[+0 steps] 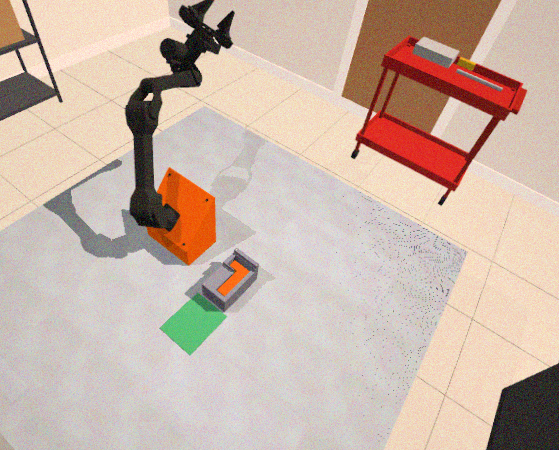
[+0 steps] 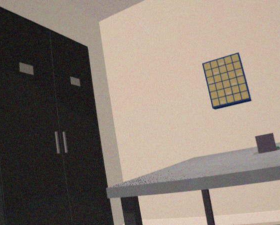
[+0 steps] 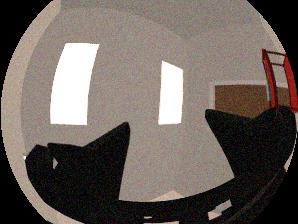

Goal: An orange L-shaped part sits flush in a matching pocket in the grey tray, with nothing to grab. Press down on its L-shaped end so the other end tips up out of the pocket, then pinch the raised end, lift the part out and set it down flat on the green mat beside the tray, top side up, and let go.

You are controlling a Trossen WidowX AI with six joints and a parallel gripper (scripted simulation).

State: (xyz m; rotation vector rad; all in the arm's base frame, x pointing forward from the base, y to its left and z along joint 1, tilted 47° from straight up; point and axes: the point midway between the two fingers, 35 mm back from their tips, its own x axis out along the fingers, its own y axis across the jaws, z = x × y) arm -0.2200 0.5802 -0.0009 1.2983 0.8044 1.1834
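The orange L-shaped part lies 44 cm ahead of my gripper tip, 40 cm to the right of it and 54 cm below it. From my gripper tip the other things lie so: green mat: 45 cm ahead, 56 cm to the right, 60 cm below; tray: 44 cm ahead, 41 cm to the right, 60 cm below.
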